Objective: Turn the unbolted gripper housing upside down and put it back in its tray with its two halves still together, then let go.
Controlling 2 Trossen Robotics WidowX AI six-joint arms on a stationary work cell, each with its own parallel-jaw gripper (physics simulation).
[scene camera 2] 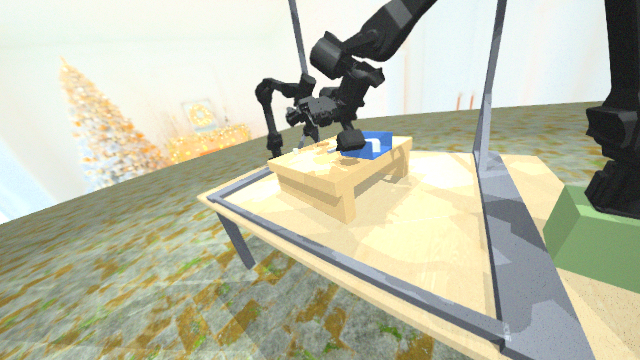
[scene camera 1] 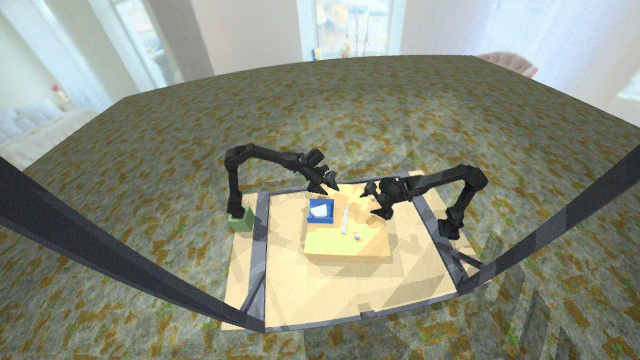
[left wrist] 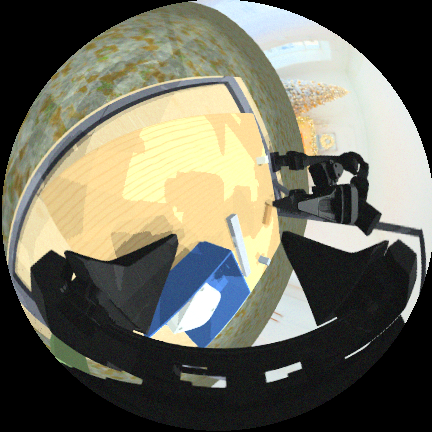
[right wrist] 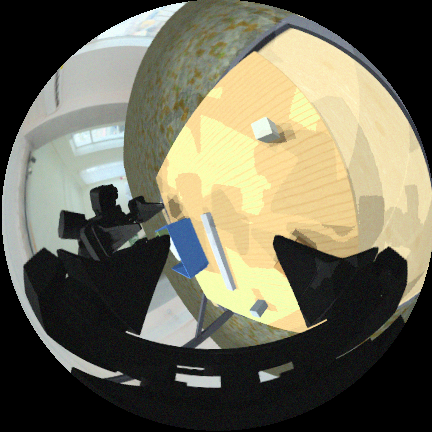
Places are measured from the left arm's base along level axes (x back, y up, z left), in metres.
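Where they show: left gripper, between the fingertips: point(scene camera 2: 332, 137) point(scene camera 1: 333, 193) point(left wrist: 230, 238) point(right wrist: 153, 213); right gripper, between the fingertips: point(scene camera 2: 316, 134) point(scene camera 1: 364, 204) point(left wrist: 282, 204) point(right wrist: 222, 240); left arm's base, origin of its link: point(scene camera 2: 625, 206) point(scene camera 1: 238, 213); right arm's base, origin of its link: point(scene camera 1: 449, 227) point(left wrist: 276, 160).
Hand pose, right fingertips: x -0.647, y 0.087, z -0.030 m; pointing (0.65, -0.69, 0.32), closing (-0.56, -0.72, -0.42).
Note:
Things, the pixels of their top centre, and the offset from my right fingertips.
- white gripper housing, centre of its top: point(left wrist: 203, 310) point(right wrist: 173, 249) point(scene camera 2: 367, 140) point(scene camera 1: 319, 210) dx +0.209, dy -0.019, dz -0.009 m
- blue tray, centre of its top: point(left wrist: 213, 313) point(right wrist: 168, 251) point(scene camera 2: 364, 135) point(scene camera 1: 320, 207) dx +0.202, dy -0.004, dz -0.007 m
- long white bar, centre of its top: point(right wrist: 217, 256) point(left wrist: 242, 251) point(scene camera 1: 345, 218) dx +0.093, dy -0.046, dz -0.041 m
- grey block, centre of its top: point(right wrist: 253, 313) point(left wrist: 268, 261) dx +0.047, dy -0.030, dz -0.142 m
- brown piece, centre of its top: point(right wrist: 292, 261) point(left wrist: 268, 214) point(scene camera 1: 371, 219) dx -0.028, dy -0.048, dz -0.054 m
- green block, centre of its top: point(scene camera 2: 624, 206) point(scene camera 1: 238, 213) dx +0.646, dy -0.087, dz +0.030 m
The white gripper housing point(scene camera 1: 318, 211) point(left wrist: 202, 307) lies inside the blue tray point(scene camera 1: 320, 220) point(left wrist: 192, 265) point(right wrist: 187, 247). Its shape is too coarse to tell which side faces up or whether both halves are together. In scene camera 2 the tray point(scene camera 2: 367, 152) stands at the raised stand's right end. My left gripper point(scene camera 1: 332, 192) point(left wrist: 230, 238) is open and empty, above and behind the tray in scene camera 1, apart from the housing. My right gripper point(scene camera 1: 366, 204) point(right wrist: 222, 240) is open and empty, above the stand's right side in scene camera 1.
The wooden stand point(scene camera 1: 330, 245) point(scene camera 2: 310, 172) carries the tray. A long white bar point(scene camera 1: 344, 220) point(right wrist: 218, 250) lies beside the tray. A white cube point(scene camera 1: 357, 237) point(right wrist: 264, 129), a grey block point(right wrist: 258, 308) and a brown piece point(scene camera 1: 370, 220) point(left wrist: 268, 212) also lie there. A green block point(scene camera 1: 241, 220) is under the left arm's base.

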